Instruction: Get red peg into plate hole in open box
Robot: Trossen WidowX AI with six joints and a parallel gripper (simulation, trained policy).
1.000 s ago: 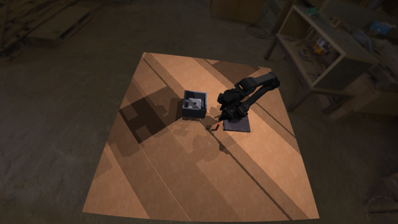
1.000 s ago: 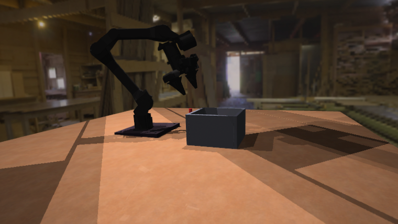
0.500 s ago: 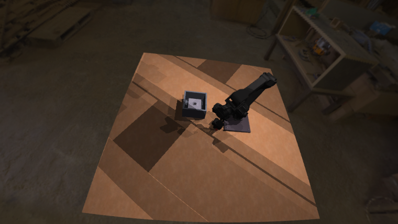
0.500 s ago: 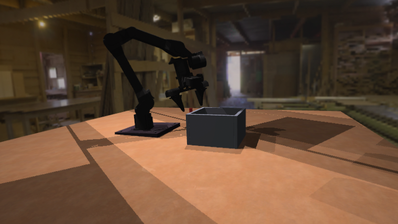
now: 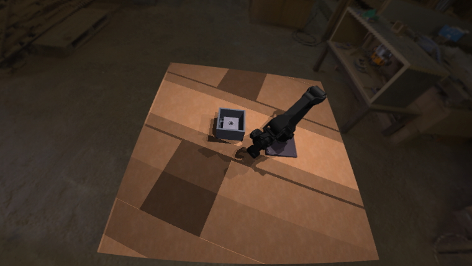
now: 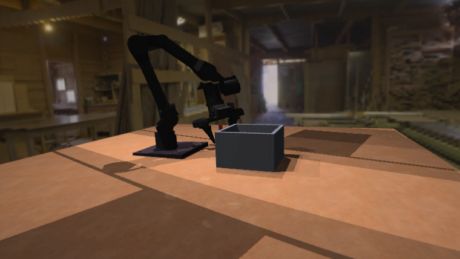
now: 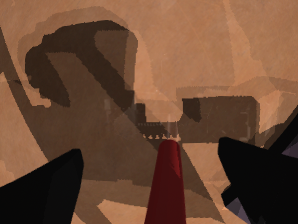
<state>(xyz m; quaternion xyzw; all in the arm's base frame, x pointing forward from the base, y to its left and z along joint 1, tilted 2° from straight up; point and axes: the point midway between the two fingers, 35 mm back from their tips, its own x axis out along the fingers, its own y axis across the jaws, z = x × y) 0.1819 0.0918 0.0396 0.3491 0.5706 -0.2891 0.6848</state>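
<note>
Right now my gripper tip is 10 mm past the red peg and 20 mm below it. Also, from my gripper tip: dark grey box (130 mm ahead, 180 mm to the right); plate (130 mm ahead, 180 mm to the right, 20 mm above).
</note>
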